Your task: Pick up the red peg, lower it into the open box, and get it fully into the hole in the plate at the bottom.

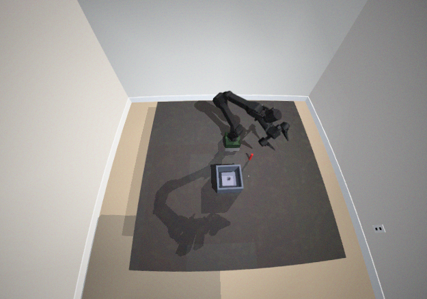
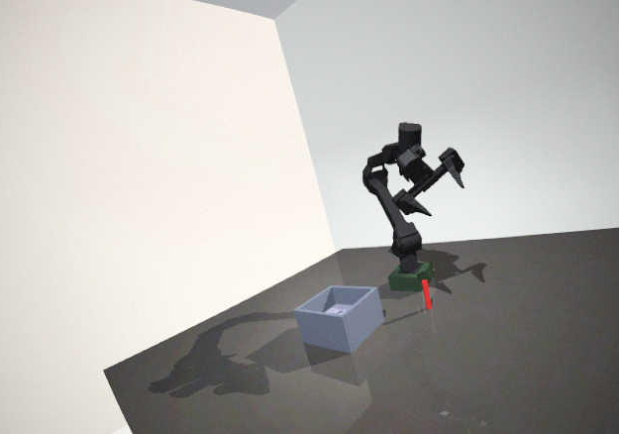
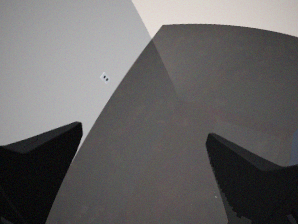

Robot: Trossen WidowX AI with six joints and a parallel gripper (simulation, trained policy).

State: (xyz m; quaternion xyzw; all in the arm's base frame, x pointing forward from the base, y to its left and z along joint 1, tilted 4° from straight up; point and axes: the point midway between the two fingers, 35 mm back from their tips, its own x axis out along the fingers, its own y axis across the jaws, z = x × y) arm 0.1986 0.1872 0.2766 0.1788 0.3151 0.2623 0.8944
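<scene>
My gripper tip is now 7 cm past the red peg, 11 cm to the left of it and 25 cm above it. Also, from my gripper tip: blue-grey box 8 cm ahead, 30 cm to the right, 26 cm below; then pale plate 8 cm ahead, 30 cm to the right, 24 cm below.
</scene>
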